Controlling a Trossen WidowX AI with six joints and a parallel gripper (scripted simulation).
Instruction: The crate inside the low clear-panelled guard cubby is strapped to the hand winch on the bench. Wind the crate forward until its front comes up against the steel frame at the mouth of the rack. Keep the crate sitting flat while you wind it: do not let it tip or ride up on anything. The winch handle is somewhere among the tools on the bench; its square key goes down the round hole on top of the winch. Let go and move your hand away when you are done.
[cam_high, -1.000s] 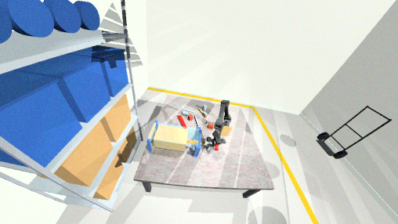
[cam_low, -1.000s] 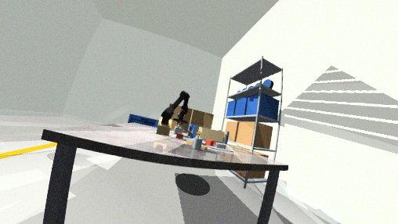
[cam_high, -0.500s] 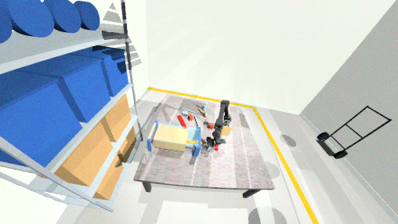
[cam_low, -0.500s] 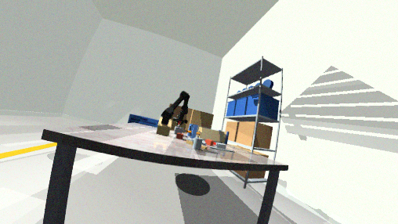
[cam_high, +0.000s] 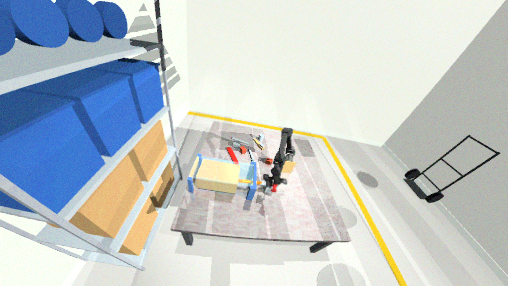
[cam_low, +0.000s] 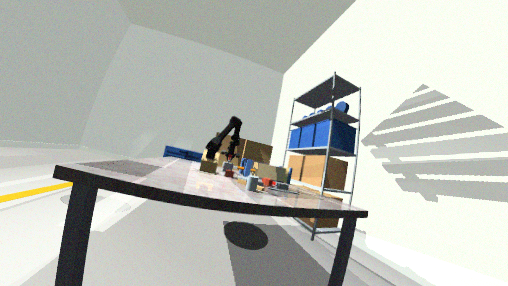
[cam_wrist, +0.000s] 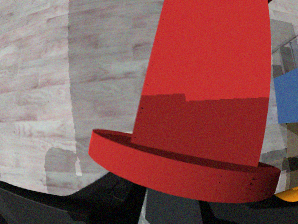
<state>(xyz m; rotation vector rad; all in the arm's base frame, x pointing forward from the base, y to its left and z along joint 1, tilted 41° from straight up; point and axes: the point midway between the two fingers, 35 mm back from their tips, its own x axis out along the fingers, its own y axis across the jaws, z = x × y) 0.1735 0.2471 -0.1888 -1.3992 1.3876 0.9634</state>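
My gripper tip is now 2 cm past the winch, 8 cm to the left of it and 7 cm above it. Round my gripper tip: red bar (36 cm ahead, 37 cm to the right, 9 cm below).
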